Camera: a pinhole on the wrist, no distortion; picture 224 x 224 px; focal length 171.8 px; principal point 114.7 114.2 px. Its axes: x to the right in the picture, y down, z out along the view. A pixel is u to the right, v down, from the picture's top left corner.
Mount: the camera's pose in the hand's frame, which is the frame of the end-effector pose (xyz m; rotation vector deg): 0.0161 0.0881 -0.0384 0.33 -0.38 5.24
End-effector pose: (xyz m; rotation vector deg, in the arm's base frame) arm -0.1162 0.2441 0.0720 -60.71 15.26 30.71
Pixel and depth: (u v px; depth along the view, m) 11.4 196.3 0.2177
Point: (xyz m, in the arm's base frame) -0.3256 0.4328 0.0793
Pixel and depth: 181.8 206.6 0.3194
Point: -0.1702 0.6298 -0.0525
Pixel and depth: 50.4 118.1 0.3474
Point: -0.2722 0.5126 0.2091
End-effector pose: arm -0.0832 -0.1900 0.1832 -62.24 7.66 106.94
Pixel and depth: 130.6 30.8 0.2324
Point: -0.1935 -0.0493 0.2738
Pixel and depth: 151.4 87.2 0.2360
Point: -0.2594 -0.0758 0.2344
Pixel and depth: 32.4 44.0 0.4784
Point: -0.2237 -0.0311 0.6329
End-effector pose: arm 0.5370 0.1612 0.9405 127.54 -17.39 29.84
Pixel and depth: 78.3 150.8 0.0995
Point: 0.5062 0.0463 0.9724
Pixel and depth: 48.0 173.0 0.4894
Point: 0.3984 -0.3257 0.7444
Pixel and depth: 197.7 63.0 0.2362
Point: 0.6989 -0.0139 0.9046
